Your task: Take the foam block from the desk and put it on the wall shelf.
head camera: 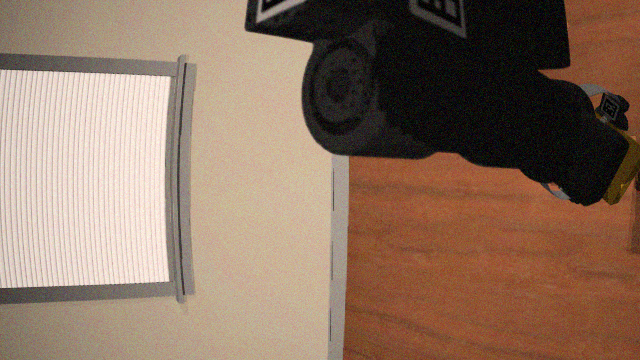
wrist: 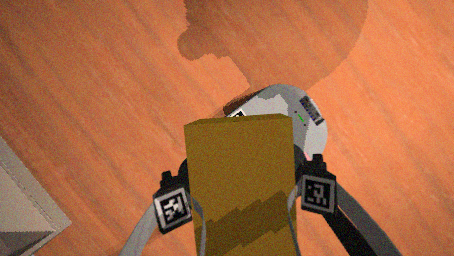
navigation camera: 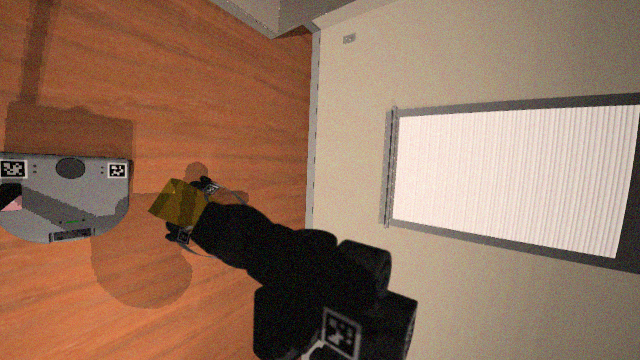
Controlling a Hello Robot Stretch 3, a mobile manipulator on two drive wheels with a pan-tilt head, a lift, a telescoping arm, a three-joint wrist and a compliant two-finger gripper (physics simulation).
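The yellow foam block (head camera: 623, 175) (navigation camera: 178, 202) (wrist: 240, 170) is held between the two fingertips of my gripper (navigation camera: 189, 209) (wrist: 242, 167). The gripper is shut on it, with one fingertip against each side. In the navigation camera view the block hangs above the wooden floor, close to the robot's base. In the head camera view the wrist hides most of the gripper, and part of the block shows at the right edge. The desk cannot be made out for certain, and the wall shelf does not show in these views.
The robot's grey base (navigation camera: 105, 192) (wrist: 312, 135) is on the wooden floor (head camera: 475, 280) (navigation camera: 225, 100). A beige wall (head camera: 260, 225) (navigation camera: 350, 165) has a grey-framed window with a pleated white blind (head camera: 85, 175) (navigation camera: 510, 175). A grey furniture piece (navigation camera: 260, 12) (wrist: 25, 200) stands at the wall.
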